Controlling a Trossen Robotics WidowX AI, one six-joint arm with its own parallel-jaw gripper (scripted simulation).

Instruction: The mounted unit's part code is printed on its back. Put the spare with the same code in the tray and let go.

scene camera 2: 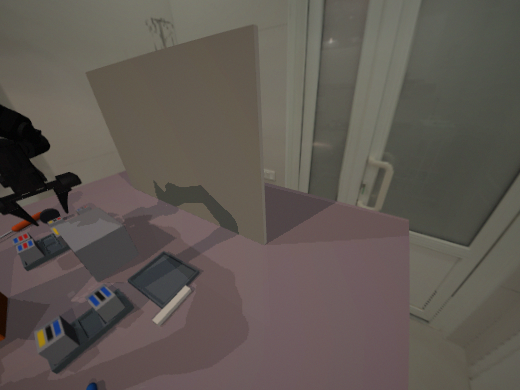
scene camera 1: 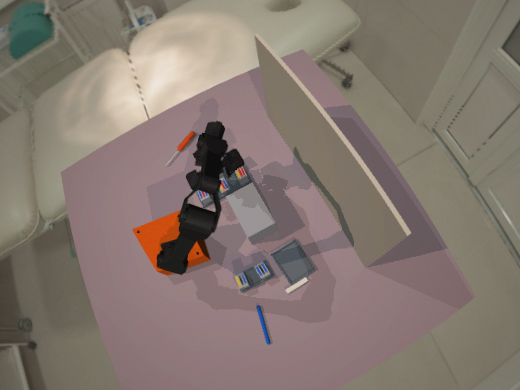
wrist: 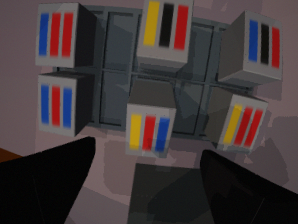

Labels:
same spot on tall panel: [scene camera 1: 366, 215] = [scene camera 2: 215, 126]
same spot on dark tray: [scene camera 2: 160, 280] = [scene camera 1: 290, 264]

